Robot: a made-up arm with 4 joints.
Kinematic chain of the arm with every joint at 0, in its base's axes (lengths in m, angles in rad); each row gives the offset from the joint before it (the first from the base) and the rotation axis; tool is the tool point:
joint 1: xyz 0 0 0.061 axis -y
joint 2: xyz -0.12 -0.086 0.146 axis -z
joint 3: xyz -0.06 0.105 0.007 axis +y
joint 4: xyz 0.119 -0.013 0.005 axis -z
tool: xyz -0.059 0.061 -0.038
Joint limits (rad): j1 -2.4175..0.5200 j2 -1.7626..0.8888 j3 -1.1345..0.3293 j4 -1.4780..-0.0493
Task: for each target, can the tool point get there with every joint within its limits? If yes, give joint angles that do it. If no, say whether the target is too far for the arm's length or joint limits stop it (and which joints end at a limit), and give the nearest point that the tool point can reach.
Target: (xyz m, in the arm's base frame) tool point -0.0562 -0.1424 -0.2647
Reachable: no: joint limits stop it (at a limit: joint 1, joint 2, joint 4) | nearest point 0.1084 0.0046 -0.0611 | short by 0.300 m
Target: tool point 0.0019 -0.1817 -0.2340
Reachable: no: joint limits stop it (at a limit: joint 1, joint 2, joint 4) | nearest point 0.1108 0.0050 -0.0632 | short by 0.275 m
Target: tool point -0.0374 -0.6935 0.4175
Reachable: no: too far | nearest point -0.0269 -0.1418 0.3175 | short by 0.561 m
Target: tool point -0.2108 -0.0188 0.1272
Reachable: yes | joints 0.2828 -0.5030 -0.0689 -0.8287
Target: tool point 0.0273 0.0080 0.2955
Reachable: yes | joints -1.1882 -0.5459 0.1885 -0.3943
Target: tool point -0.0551 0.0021 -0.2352
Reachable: no: joint limits stop it (at a limit: joint 1, joint 2, joint 4) | nearest point 0.1080 0.0045 -0.0607 | short by 0.239 m
